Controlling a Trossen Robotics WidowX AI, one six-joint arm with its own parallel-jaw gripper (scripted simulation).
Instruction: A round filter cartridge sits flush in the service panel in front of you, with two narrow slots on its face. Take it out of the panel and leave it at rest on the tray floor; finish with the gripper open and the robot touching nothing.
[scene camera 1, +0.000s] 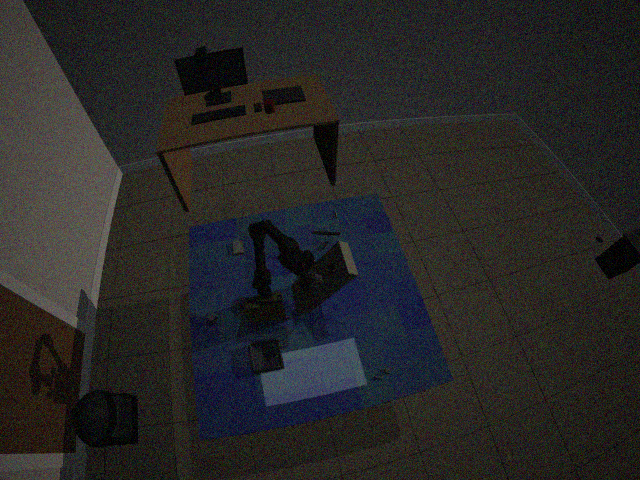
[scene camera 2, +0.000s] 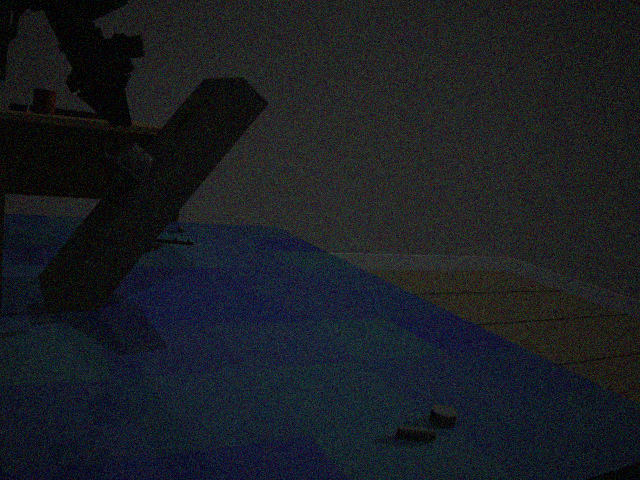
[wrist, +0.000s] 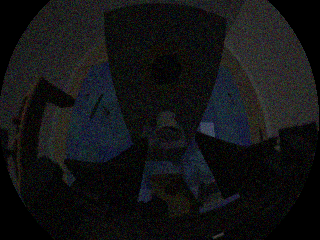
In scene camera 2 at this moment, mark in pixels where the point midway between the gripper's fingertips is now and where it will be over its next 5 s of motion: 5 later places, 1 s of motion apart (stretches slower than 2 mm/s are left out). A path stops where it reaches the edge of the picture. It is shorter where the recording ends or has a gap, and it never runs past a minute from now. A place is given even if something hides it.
The gripper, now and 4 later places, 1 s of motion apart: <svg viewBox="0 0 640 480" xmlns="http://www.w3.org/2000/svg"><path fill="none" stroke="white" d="M122 126L129 155L137 150L127 95L89 119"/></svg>
